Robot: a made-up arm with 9 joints. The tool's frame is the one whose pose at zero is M. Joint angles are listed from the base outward.
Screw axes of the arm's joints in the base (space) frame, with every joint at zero. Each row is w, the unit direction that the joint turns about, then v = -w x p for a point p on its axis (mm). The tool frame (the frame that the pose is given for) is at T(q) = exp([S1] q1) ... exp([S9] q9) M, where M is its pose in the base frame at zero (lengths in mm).
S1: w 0 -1 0 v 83.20 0.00 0.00
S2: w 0 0 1 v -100.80 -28.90 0.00
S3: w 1 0 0 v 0.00 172.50 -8.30
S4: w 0 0 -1 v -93.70 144.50 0.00
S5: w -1 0 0 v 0.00 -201.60 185.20
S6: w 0 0 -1 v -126.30 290.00 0.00
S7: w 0 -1 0 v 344.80 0.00 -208.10
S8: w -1 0 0 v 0.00 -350.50 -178.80
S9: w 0 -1 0 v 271.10 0.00 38.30
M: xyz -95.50 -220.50 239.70 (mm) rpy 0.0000 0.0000 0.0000 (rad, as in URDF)
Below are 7 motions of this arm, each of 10 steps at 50 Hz.
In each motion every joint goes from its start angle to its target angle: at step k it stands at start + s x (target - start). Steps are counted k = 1, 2, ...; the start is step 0. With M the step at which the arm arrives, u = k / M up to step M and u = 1 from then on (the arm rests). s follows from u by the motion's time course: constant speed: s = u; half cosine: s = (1 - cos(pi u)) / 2; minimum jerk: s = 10 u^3 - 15 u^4 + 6 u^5.
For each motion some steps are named. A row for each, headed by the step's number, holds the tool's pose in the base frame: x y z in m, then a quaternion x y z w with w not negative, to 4 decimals.
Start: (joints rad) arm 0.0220 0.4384 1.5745 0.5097 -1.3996 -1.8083 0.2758 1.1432 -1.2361
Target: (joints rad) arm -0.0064 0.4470 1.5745 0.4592 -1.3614 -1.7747 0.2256 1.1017 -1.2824
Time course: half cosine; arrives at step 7
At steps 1, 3, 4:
1: 0.3992 0.5126 -0.0632 0.6987 -0.0513 -0.0504 0.7117
3: 0.3931 0.5146 -0.0658 0.6960 -0.0451 -0.0271 0.7161
4: 0.3892 0.5158 -0.0675 0.6939 -0.0410 -0.0118 0.7188

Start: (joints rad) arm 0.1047 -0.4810 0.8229 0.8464 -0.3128 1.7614 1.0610 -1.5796 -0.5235
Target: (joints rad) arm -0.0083 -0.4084 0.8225 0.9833 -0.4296 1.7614 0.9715 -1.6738 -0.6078
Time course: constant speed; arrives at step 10
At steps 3, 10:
3: 0.4689 0.0642 0.4130 0.2888 -0.3534 -0.8392 0.2956
10: 0.5050 0.0375 0.3906 0.2899 -0.3546 -0.8482 0.2661

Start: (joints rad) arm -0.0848 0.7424 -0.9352 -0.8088 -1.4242 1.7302 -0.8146 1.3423 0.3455
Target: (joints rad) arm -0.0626 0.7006 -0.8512 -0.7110 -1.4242 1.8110 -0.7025 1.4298 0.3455
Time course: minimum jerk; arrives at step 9
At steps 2, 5, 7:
2: -0.0143 0.1564 0.5892 -0.4773 0.6720 0.2123 0.5250
5: -0.0310 0.1597 0.5947 -0.4742 0.6646 0.2060 0.5394
7: -0.0400 0.1630 0.5978 -0.4724 0.6611 0.2012 0.5470

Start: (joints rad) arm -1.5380 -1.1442 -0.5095 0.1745 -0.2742 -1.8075 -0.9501 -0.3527 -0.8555
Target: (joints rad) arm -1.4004 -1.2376 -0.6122 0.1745 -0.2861 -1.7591 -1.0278 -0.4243 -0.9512
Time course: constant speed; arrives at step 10
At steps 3, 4, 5, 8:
3: 0.5115 -0.6342 -0.1546 -0.0249 -0.9669 -0.0655 0.2452
4: 0.5168 -0.6330 -0.1459 -0.0252 -0.9663 -0.0547 0.2505
5: 0.5218 -0.6318 -0.1372 -0.0258 -0.9654 -0.0439 0.2557
8: 0.5356 -0.6283 -0.1112 -0.0291 -0.9620 -0.0117 0.2711

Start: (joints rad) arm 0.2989 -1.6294 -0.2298 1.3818 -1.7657 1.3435 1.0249 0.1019 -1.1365
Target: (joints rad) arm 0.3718 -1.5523 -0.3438 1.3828 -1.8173 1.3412 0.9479 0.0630 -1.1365
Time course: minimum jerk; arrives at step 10
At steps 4, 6, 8, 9, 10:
4: 0.4492 -0.3822 0.3559 -0.6052 0.5479 0.4676 0.3389
6: 0.4548 -0.3617 0.3633 -0.6157 0.5582 0.4607 0.3115
8: 0.4583 -0.3466 0.3683 -0.6232 0.5654 0.4548 0.2918
9: 0.4589 -0.3437 0.3692 -0.6246 0.5667 0.4536 0.2880
10: 0.4590 -0.3432 0.3693 -0.6248 0.5670 0.4534 0.2873

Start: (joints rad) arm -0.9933 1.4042 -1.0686 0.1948 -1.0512 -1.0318 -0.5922 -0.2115 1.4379
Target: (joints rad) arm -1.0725 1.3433 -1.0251 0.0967 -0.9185 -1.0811 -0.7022 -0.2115 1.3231
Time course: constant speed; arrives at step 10
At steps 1, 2, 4, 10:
1: 0.3360 0.1385 -0.1615 0.7339 0.0383 0.5173 0.4386
2: 0.3394 0.1407 -0.1600 0.7264 0.0478 0.5274 0.4381
4: 0.3460 0.1458 -0.1571 0.7111 0.0669 0.5474 0.4362
10: 0.3651 0.1662 -0.1484 0.6631 0.1229 0.6048 0.4236

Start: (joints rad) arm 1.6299 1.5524 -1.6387 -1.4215 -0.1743 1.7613 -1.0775 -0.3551 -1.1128
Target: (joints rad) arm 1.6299 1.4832 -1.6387 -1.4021 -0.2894 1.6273 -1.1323 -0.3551 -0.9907
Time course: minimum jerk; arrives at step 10
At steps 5, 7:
5: -0.0480 -0.2134 -0.4726 -0.1407 -0.3555 -0.4344 0.8156
7: -0.0635 -0.1696 -0.4794 -0.1267 -0.3424 -0.4551 0.8121

